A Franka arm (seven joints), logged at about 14 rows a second.
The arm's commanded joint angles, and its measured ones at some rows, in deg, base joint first. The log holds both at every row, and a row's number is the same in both.
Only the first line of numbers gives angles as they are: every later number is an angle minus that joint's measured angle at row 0.
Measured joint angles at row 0: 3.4, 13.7, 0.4, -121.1, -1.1, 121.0, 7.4
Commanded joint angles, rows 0 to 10: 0.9, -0.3, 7.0, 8.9, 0.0, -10.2, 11.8; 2.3, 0.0, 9.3, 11.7, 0.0, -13.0, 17.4; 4.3, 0.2, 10.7, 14.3, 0.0, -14.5, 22.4; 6.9, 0.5, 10.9, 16.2, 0.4, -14.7, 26.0; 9.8, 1.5, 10.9, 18.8, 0.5, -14.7, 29.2; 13.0, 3.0, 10.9, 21.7, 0.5, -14.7, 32.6; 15.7, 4.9, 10.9, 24.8, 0.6, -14.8, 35.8; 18.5, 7.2, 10.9, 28.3, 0.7, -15.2, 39.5; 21.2, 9.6, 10.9, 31.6, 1.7, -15.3, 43.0; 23.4, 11.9, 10.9, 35.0, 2.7, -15.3, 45.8; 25.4, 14.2, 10.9, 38.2, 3.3, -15.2, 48.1
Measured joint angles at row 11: 22.2, 7.8, 11.4, 29.0, 1.8, -13.0, 44.1
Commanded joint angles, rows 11 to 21: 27.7, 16.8, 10.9, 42.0, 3.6, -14.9, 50.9; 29.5, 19.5, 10.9, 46.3, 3.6, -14.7, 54.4; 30.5, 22.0, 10.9, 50.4, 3.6, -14.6, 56.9; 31.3, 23.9, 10.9, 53.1, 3.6, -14.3, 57.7; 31.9, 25.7, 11.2, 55.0, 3.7, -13.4, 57.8; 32.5, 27.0, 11.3, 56.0, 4.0, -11.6, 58.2; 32.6, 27.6, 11.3, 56.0, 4.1, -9.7, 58.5; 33.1, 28.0, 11.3, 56.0, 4.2, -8.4, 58.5; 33.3, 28.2, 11.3, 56.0, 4.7, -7.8, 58.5; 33.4, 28.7, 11.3, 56.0, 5.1, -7.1, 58.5; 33.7, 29.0, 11.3, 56.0, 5.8, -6.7, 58.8
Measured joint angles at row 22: 32.9, 27.4, 11.4, 53.2, 4.4, -6.8, 57.7
